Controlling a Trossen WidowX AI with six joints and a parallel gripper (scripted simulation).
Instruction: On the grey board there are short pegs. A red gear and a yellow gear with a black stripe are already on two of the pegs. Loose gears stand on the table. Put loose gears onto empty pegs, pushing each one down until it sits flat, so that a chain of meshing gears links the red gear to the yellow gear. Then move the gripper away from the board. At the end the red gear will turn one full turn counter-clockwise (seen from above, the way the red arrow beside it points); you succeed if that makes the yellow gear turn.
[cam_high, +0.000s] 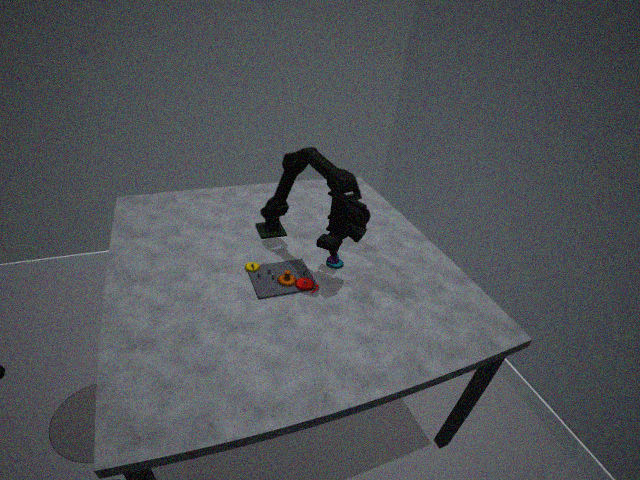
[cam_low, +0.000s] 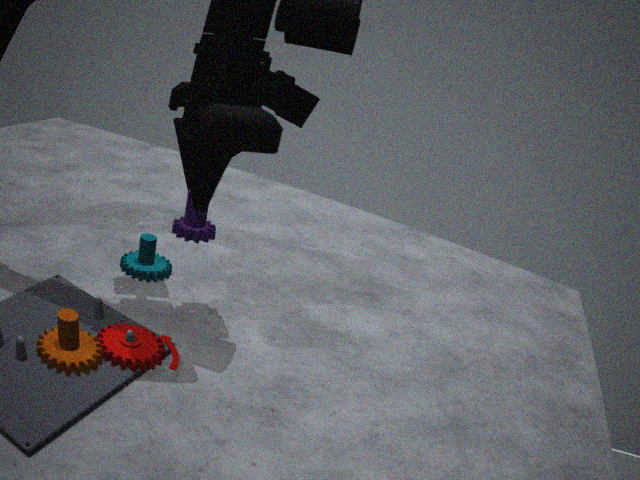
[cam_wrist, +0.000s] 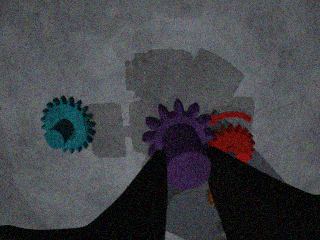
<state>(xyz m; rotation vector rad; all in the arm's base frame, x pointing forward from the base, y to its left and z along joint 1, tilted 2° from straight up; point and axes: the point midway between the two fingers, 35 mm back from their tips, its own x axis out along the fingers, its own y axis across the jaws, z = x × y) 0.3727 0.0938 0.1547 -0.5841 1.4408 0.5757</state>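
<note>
Now: the orange gear 14 cm to the right of my gripper tip, 10 cm below it and 4 cm behind it. The rest, counted from my gripper tip: red gear 10 cm below, 9 cm to the right; purple gear 1 cm below; red arrow 11 cm below, 7 cm to the right, 3 cm ahead.
</note>
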